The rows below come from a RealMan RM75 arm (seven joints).
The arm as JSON. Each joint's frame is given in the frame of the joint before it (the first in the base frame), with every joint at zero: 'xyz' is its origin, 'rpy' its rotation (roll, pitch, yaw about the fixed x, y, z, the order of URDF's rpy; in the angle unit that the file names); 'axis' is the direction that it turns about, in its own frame. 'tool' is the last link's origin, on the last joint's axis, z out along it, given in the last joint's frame.
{
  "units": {
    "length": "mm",
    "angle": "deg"
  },
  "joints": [
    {
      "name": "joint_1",
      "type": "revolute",
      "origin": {
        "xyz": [
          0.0,
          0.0,
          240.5
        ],
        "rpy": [
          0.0,
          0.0,
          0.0
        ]
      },
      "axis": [
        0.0,
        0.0,
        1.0
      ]
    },
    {
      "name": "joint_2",
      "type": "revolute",
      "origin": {
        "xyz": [
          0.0,
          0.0,
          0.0
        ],
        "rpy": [
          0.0,
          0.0,
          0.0
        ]
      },
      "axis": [
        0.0,
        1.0,
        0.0
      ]
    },
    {
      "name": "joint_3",
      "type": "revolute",
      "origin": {
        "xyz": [
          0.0,
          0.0,
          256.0
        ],
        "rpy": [
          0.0,
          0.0,
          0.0
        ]
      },
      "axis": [
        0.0,
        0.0,
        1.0
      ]
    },
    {
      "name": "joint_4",
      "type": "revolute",
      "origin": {
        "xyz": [
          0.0,
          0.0,
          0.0
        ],
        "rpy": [
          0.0,
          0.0,
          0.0
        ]
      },
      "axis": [
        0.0,
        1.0,
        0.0
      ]
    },
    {
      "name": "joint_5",
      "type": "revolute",
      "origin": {
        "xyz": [
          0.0,
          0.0,
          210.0
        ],
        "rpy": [
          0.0,
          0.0,
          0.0
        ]
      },
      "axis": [
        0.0,
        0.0,
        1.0
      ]
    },
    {
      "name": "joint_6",
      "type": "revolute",
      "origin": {
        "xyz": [
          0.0,
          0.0,
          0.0
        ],
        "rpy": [
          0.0,
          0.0,
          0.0
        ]
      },
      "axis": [
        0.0,
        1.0,
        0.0
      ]
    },
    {
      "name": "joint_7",
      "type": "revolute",
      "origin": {
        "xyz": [
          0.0,
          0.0,
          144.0
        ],
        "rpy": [
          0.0,
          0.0,
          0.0
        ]
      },
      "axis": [
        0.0,
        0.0,
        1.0
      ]
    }
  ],
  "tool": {
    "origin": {
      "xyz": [
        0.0,
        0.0,
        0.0
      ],
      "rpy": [
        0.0,
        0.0,
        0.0
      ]
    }
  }
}
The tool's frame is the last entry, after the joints.
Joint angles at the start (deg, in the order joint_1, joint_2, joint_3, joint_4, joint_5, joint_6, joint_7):
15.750 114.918 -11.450 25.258 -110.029 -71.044 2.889
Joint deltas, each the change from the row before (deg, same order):
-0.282 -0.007 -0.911 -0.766 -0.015 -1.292 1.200
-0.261 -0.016 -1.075 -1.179 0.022 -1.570 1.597
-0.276 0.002 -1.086 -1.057 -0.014 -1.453 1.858
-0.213 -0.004 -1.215 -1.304 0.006 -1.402 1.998
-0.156 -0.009 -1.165 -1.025 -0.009 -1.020 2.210
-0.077 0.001 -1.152 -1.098 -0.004 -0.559 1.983
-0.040 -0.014 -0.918 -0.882 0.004 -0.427 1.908
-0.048 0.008 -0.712 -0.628 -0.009 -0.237 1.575
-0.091 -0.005 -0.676 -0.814 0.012 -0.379 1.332
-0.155 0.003 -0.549 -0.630 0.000 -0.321 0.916
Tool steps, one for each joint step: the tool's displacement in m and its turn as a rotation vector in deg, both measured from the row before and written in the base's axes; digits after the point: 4 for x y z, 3 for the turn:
0.0012 -0.0025 0.0023 -0.261 0.806 0.206
0.0020 -0.0020 0.0035 -0.261 0.871 0.276
0.0016 -0.0025 0.0029 -0.536 1.114 0.073
0.0022 -0.0020 0.0032 -0.669 0.931 0.145
0.0018 -0.0021 0.0022 -1.029 1.072 -0.197
0.0025 -0.0015 0.0016 -1.131 0.528 -0.214
0.0020 -0.0010 0.0014 -1.031 0.605 -0.368
0.0015 -0.0010 0.0007 -0.913 0.525 -0.426
0.0019 -0.0007 0.0015 -0.648 0.299 -0.210
0.0016 -0.0011 0.0011 -0.482 0.176 -0.140

